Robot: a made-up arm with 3 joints. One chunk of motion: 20 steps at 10 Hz.
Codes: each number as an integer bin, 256 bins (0 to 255) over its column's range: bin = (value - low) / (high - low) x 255, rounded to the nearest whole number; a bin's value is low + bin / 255 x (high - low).
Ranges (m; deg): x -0.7..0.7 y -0.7..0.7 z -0.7..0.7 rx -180..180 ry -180..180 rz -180..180
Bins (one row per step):
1: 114 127 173 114 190 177
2: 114 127 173 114 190 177
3: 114 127 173 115 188 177
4: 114 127 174 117 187 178
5: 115 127 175 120 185 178
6: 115 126 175 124 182 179
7: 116 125 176 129 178 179
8: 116 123 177 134 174 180
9: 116 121 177 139 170 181
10: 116 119 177 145 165 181
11: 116 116 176 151 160 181
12: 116 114 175 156 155 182
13: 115 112 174 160 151 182
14: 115 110 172 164 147 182
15: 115 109 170 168 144 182
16: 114 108 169 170 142 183
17: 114 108 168 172 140 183
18: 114 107 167 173 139 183
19: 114 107 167 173 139 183
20: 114 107 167 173 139 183
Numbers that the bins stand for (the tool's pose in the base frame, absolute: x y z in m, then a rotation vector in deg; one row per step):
1: -0.0741 -0.0027 0.2498 -19.06 88.24 69.88
2: -0.0741 -0.0027 0.2498 -19.06 88.24 69.88
3: -0.0741 -0.0027 0.2498 -17.65 85.41 69.88
4: -0.0741 -0.0027 0.2553 -14.82 84.00 71.29
5: -0.0686 -0.0027 0.2608 -10.59 81.18 71.29
6: -0.0686 -0.0082 0.2608 -4.94 76.94 72.71
7: -0.0631 -0.0137 0.2663 2.12 71.29 72.71
8: -0.0631 -0.0247 0.2718 9.18 65.65 74.12
9: -0.0631 -0.0357 0.2718 16.24 60.00 75.53
10: -0.0631 -0.0467 0.2718 24.71 52.94 75.53
11: -0.0631 -0.0631 0.2663 33.18 45.88 75.53
12: -0.0631 -0.0741 0.2608 40.24 38.82 76.94
13: -0.0686 -0.0851 0.2553 45.88 33.18 76.94
14: -0.0686 -0.0961 0.2443 51.53 27.53 76.94
15: -0.0686 -0.1016 0.2333 57.18 23.29 76.94
16: -0.0741 -0.1071 0.2278 60.00 20.47 78.35
17: -0.0741 -0.1071 0.2224 62.82 17.65 78.35
18: -0.0741 -0.1125 0.2169 64.24 16.24 78.35
19: -0.0741 -0.1125 0.2169 64.24 16.24 78.35
20: -0.0741 -0.1125 0.2169 64.24 16.24 78.35

